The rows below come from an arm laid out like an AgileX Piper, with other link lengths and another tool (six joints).
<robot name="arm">
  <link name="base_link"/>
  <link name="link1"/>
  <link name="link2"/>
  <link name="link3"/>
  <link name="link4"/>
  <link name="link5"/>
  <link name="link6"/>
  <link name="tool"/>
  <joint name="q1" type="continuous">
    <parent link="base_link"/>
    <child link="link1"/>
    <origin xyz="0 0 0.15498"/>
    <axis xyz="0 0 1"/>
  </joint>
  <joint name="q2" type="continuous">
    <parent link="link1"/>
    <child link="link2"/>
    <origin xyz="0 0 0"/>
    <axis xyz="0 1 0"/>
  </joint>
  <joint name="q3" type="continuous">
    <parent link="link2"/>
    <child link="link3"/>
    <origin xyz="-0.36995 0 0.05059"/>
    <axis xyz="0 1 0"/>
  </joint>
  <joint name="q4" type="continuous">
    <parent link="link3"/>
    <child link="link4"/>
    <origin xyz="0.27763 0 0.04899"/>
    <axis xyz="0.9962 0 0.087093"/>
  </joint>
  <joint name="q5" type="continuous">
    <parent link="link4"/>
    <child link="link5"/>
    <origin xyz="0 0 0"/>
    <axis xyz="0 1 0"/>
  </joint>
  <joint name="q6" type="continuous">
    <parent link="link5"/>
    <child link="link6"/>
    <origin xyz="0.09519 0 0.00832"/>
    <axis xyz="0.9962 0 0.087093"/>
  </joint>
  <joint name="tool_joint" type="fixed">
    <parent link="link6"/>
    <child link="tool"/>
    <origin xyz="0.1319 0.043 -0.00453" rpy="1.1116 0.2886 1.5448"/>
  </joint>
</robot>
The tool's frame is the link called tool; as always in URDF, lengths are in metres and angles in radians. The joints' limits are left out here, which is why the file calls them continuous.
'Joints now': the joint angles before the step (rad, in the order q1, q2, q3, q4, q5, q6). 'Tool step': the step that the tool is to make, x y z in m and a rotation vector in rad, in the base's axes. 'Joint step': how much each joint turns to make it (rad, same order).
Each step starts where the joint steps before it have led.
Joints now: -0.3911 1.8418 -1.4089 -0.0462 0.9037 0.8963
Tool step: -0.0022 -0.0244 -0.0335 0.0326 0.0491 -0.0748
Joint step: -0.0438 0.0683 -0.0022 0.0008 -0.0069 0.0324
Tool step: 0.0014 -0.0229 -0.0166 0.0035 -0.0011 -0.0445
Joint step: -0.0386 0.0408 -0.0052 0.0013 -0.0348 0.0071
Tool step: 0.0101 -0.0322 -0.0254 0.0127 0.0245 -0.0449
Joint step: -0.0430 0.0960 -0.0806 -0.0007 0.0123 0.0018
